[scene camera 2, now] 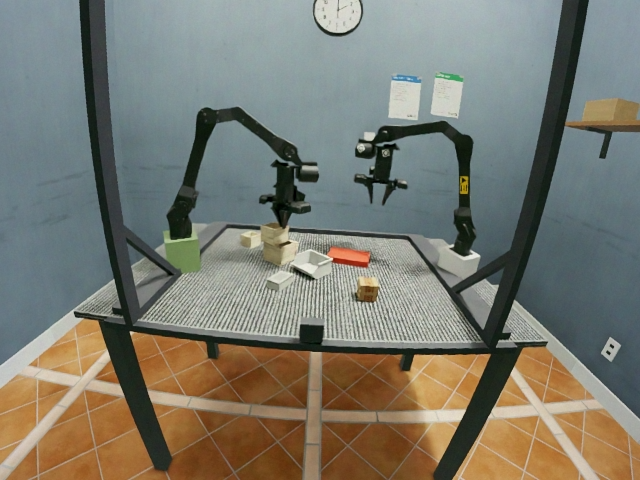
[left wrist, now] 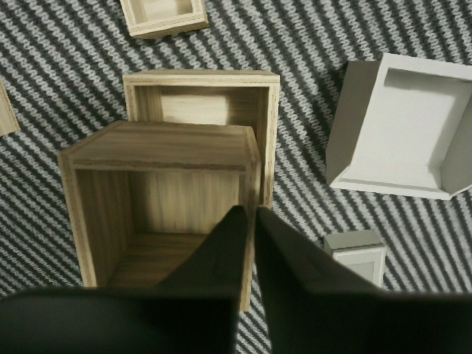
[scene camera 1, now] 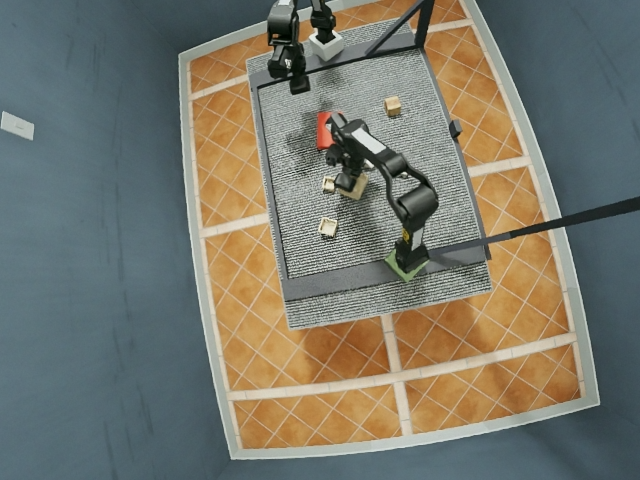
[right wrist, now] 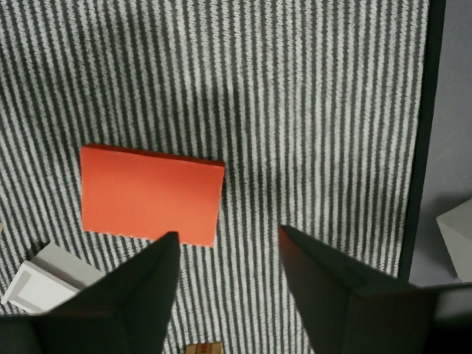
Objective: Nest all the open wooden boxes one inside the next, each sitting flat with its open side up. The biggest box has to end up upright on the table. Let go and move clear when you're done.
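Places are measured from the left arm's base along level axes (x right, y down, z ahead), in metres.
Pixels of known places: left gripper, fingertip midpoint: (scene camera 2: 283, 228) (left wrist: 248, 217) (scene camera 1: 356, 171); right gripper, fingertip midpoint: (scene camera 2: 376, 204) (right wrist: 229, 238); left arm's base, origin of the base link: (scene camera 2: 180, 235) (scene camera 1: 407, 259); right arm's base, origin of the base link: (scene camera 2: 461, 251) (scene camera 1: 325, 37).
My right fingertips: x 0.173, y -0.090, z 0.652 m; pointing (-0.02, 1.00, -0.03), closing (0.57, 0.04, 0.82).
Note:
For each thing: its top centre in the pictures, then the offset to it from my right fingertips.
- mid-sized open wooden box, middle of its top: (left wrist: 165, 244) (scene camera 1: 354, 180) (scene camera 2: 274, 225) dy +0.074, dx -0.110, dz -0.350 m
- biggest wooden box, middle of its top: (left wrist: 204, 150) (scene camera 2: 279, 242) dy +0.138, dx -0.107, dz -0.331 m
- small open wooden box, middle of its top: (scene camera 1: 328, 182) dy +0.167, dx -0.163, dz -0.263 m
- white tray, middle of its top: (left wrist: 437, 145) (right wrist: 47, 313) (scene camera 2: 311, 257) dy +0.150, dx +0.024, dz -0.277 m
- small white box, middle of its top: (left wrist: 357, 282) (scene camera 2: 280, 276) dy +0.175, dx +0.060, dz -0.404 m
- red slab, middle of its top: (right wrist: 150, 200) (scene camera 2: 348, 254) (scene camera 1: 329, 128) dy +0.180, dx -0.005, dz -0.102 m
- brown cube, middle of its top: (scene camera 2: 368, 281) (scene camera 1: 392, 102) dy +0.151, dx +0.229, dz -0.214 m
My left gripper (scene camera 2: 282, 225) (left wrist: 248, 217) is shut on one wall of a mid-sized open wooden box (scene camera 2: 274, 234) (left wrist: 160, 145). That box hangs open side up over the biggest wooden box (scene camera 2: 279, 254) (left wrist: 202, 79) and overlaps its opening. The biggest box is open side up on the table, partly hidden. A small open wooden box (scene camera 1: 328, 184) (left wrist: 167, 22) lies close beside it. Another open wooden box (scene camera 1: 327, 227) (scene camera 2: 250, 239) (left wrist: 6, 112) stands farther off, open side up. My right gripper (scene camera 2: 376, 202) (right wrist: 229, 238) is open and empty, high above the table.
A white tray (scene camera 2: 311, 263) (left wrist: 417, 125) is right beside the biggest box, with a small white box (scene camera 2: 280, 280) (left wrist: 357, 257) nearby. A red slab (scene camera 1: 324, 131) (scene camera 2: 349, 256) (right wrist: 150, 195) and a brown cube (scene camera 1: 392, 105) (scene camera 2: 367, 289) lie on the striped table.

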